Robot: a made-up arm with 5 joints. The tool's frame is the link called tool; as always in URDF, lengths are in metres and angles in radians. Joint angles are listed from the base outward.
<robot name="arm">
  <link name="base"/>
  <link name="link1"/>
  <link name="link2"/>
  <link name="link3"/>
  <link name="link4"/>
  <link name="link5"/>
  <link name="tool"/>
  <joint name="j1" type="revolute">
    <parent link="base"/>
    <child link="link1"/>
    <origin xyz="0 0 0.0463" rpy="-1.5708 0 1.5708"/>
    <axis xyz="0 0 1"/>
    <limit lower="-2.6" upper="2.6"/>
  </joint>
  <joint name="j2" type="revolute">
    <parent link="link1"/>
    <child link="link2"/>
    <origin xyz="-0.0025 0.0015 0.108" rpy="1.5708 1.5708 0"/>
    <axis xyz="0 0 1"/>
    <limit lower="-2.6" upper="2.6"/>
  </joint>
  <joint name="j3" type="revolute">
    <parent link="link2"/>
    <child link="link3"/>
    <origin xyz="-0.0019 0.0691 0.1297" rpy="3.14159 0 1.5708"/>
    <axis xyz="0 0 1"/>
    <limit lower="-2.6" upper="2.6"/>
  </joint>
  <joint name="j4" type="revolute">
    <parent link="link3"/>
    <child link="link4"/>
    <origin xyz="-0.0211 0.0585 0.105" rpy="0 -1.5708 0"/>
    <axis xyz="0 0 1"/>
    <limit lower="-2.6" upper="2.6"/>
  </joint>
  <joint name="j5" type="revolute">
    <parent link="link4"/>
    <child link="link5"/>
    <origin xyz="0.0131 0.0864 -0.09" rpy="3.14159 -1.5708 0"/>
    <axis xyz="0 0 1"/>
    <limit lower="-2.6" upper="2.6"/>
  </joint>
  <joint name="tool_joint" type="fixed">
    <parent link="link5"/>
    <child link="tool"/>
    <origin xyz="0.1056 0.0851 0.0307" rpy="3.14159 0 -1.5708"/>
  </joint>
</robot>
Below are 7 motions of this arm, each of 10 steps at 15 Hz.
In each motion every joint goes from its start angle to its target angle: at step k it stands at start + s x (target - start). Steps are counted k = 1, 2, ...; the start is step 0. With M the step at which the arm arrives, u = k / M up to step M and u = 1 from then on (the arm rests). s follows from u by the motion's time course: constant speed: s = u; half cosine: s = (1 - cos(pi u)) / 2; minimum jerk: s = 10 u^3 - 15 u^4 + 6 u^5.
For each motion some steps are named. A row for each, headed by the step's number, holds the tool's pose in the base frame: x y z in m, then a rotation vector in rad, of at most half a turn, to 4 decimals.
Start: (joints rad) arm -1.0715 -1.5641 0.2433 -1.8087 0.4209
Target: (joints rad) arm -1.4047 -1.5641 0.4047 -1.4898 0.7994
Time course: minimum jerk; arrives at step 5
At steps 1, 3, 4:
1: -0.0350 -0.0717 0.0550 -1.7329 -2.4970 0.5263
3: -0.0064 -0.0753 0.0377 -1.3119 -2.5734 0.5470
4: 0.0060 -0.0733 0.0283 -1.1241 -2.5947 0.5412

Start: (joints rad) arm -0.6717 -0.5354 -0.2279 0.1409 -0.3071
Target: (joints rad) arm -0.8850 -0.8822 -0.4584 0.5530 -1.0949
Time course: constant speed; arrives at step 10
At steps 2, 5, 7, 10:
2: 0.0267 -0.0297 0.0116 0.6242 -0.2435 0.0538
5: 0.0588 -0.0567 0.0078 0.5880 -0.4091 0.1959
7: 0.0788 -0.0754 0.0086 0.5447 -0.5121 0.2865
10: 0.1054 -0.1037 0.0145 0.4532 -0.6507 0.4168

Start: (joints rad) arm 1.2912 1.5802 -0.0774 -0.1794 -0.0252
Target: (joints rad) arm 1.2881 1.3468 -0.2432 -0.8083 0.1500
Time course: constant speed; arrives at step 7
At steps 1, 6, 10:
1: -0.1442 -0.0053 -0.0052 -1.1805 1.2458 1.2845
6: -0.1516 0.0062 0.0162 -1.5976 1.4231 0.9282
10: -0.1533 0.0107 0.0193 -1.6797 1.4526 0.8523

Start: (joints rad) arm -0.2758 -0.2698 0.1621 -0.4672 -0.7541
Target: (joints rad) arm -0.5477 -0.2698 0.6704 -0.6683 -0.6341
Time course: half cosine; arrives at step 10
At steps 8, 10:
8: -0.0821 -0.0154 -0.0332 0.9616 0.5294 -0.1121
10: -0.0895 -0.0117 -0.0323 1.0080 0.5543 -0.1610

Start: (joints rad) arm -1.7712 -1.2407 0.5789 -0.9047 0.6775
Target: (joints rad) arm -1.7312 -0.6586 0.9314 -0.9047 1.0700
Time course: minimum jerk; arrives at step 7
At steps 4, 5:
4: 0.0174 -0.0416 0.0816 0.8838 2.8495 -0.7549
5: 0.0228 -0.0420 0.0909 0.7831 2.8534 -0.7463

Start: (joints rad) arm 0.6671 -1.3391 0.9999 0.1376 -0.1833
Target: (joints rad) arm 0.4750 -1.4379 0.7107 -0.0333 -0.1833
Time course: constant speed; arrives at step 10
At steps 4, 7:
4: -0.1326 -0.0268 0.0414 -0.4361 -0.6405 -2.0078
7: -0.1289 -0.0317 0.0416 -0.3558 -0.5447 -1.9666

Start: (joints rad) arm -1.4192 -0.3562 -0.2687 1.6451 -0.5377
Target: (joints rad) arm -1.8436 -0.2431 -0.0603 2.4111 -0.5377
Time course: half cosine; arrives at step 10
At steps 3, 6, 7, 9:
3: -0.0091 -0.0993 0.0419 0.5383 -1.4607 -0.9508
6: -0.0424 -0.1016 0.0243 0.3711 -1.4693 -1.3356
7: -0.0529 -0.0999 0.0195 0.3059 -1.4536 -1.4495
9: -0.0664 -0.0961 0.0139 0.2117 -1.4202 -1.5913

